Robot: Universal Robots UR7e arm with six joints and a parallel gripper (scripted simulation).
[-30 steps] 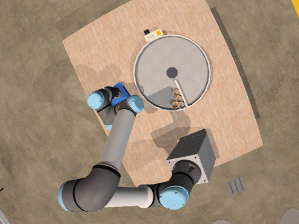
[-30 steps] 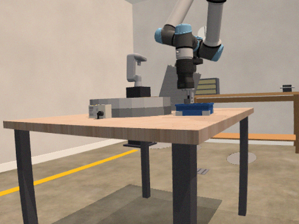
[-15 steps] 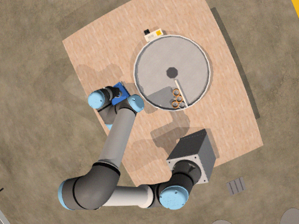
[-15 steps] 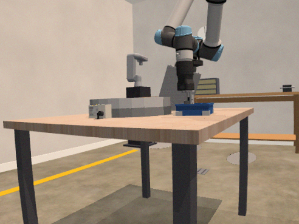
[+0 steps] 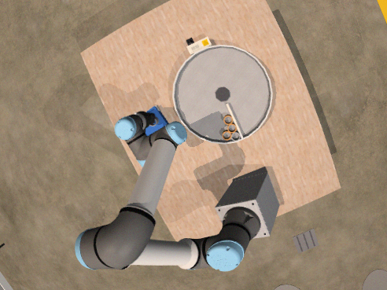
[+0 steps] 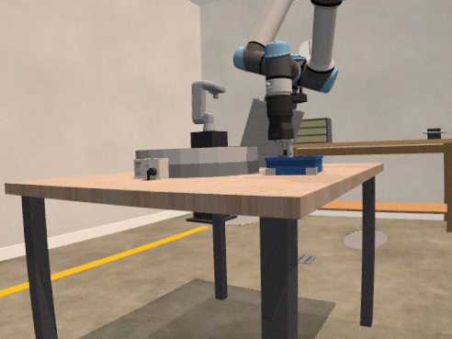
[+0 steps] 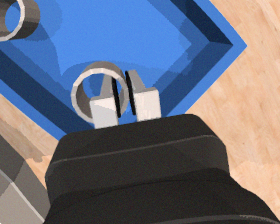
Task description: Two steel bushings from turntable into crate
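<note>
The blue crate is 5 cm behind my hand and 3 cm below it. From my hand the other things lie so: grey turntable 35 cm to the right.
</note>
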